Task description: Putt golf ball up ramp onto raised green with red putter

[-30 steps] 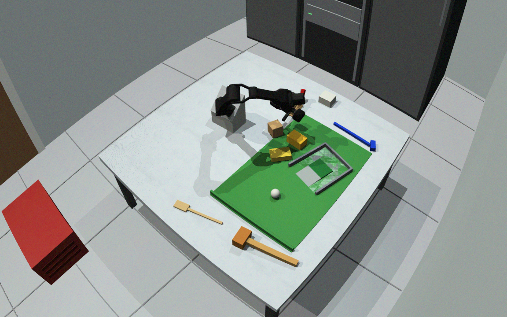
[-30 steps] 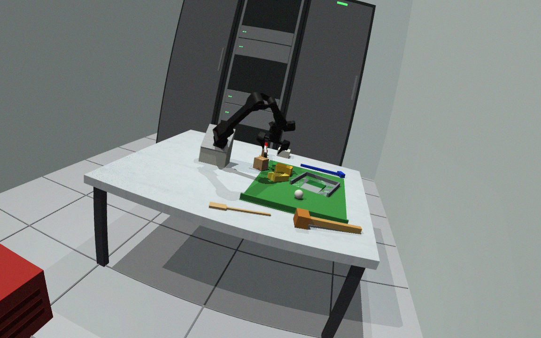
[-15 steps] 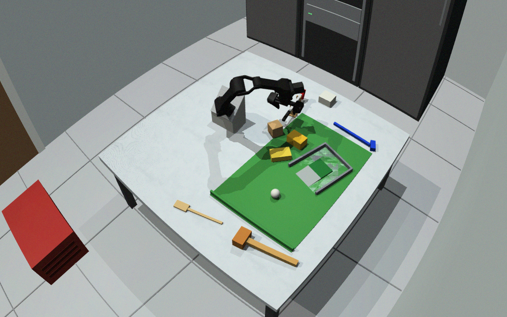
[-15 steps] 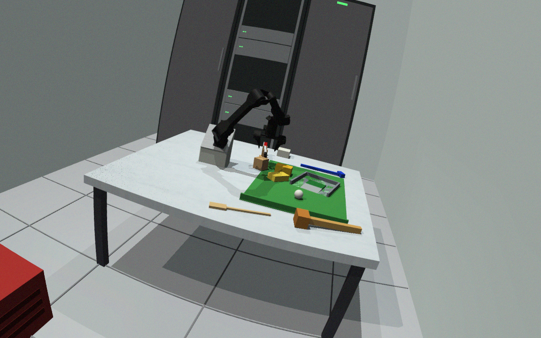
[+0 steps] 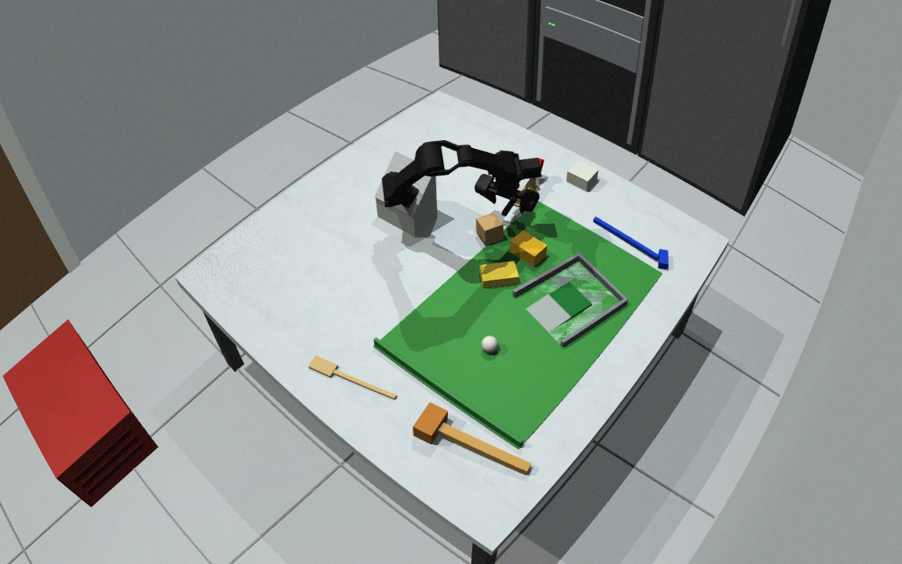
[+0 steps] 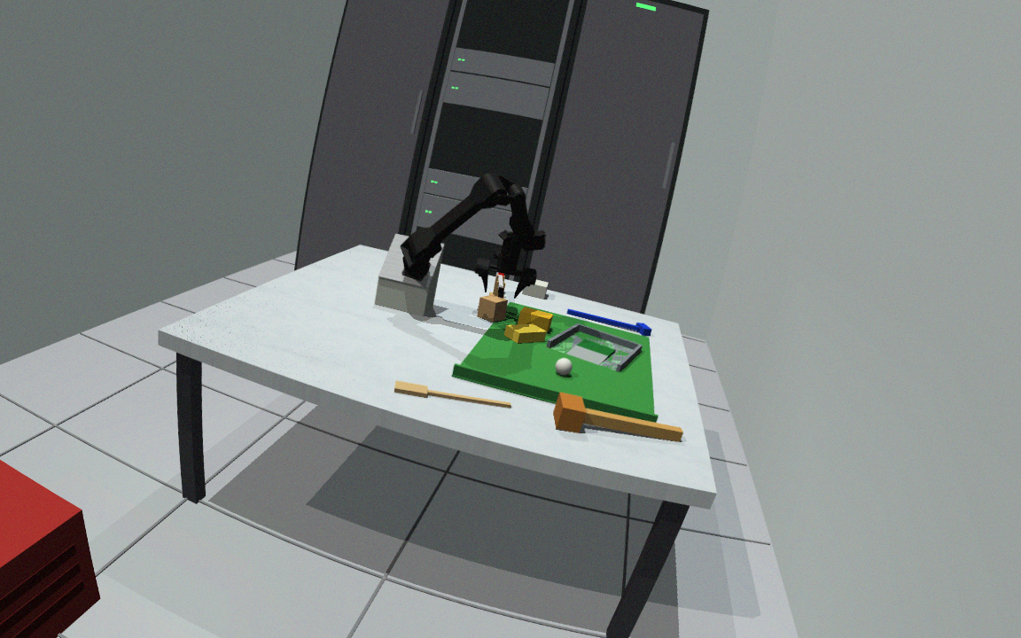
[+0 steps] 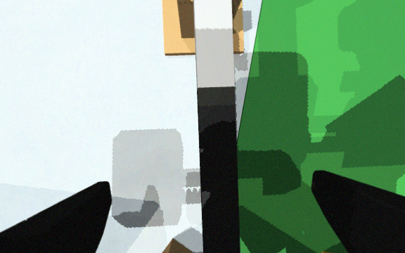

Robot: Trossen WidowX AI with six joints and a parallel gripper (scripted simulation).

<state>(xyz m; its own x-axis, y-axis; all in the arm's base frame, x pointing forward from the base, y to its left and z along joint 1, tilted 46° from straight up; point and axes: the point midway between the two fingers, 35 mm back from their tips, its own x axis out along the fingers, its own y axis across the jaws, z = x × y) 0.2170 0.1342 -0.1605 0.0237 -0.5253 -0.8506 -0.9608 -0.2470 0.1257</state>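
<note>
Right now the tan cube is 90 mm to the right of my gripper tip and 20 mm below it. Round my gripper tip: blue putter: 350 mm ahead, 200 mm to the left, 40 mm below; green mat: 270 mm ahead, 220 mm to the right, 50 mm below; white block: 60 mm ahead, 330 mm to the left, 30 mm below.
</note>
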